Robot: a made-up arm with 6 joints. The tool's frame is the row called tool.
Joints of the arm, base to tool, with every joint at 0 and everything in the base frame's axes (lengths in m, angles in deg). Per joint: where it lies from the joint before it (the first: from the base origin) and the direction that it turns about. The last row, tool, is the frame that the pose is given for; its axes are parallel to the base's.
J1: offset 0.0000 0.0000 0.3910 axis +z
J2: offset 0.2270 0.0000 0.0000 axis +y
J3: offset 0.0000 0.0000 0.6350 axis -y
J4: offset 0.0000 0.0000 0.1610 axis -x
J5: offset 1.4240 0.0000 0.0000 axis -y
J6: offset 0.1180 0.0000 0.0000 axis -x
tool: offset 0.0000 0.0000 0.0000
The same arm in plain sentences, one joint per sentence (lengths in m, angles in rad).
The arm has six revolute joints in a row. What follows holds with every joint at zero, and every direction is one of the base frame's. The first joint sits 0.391 m along +z from the base frame's origin and rotates about +z. The second joint sits 0.227 m along +x from the first joint and rotates about +y. The third joint sits 0.635 m along +z from the second joint and rotates about -y. The fourth joint sits 0.161 m along +z from the third joint and rotates about -x. The fifth joint sits 1.424 m along +x from the fourth joint and rotates about -y. The sixth joint sits 0.118 m along +x from the fifth joint and rotates about -x. The tool frame, which is the frame that the pose is given for, sits at the same point as the sixth joint; its axes are parallel to the base frame's.
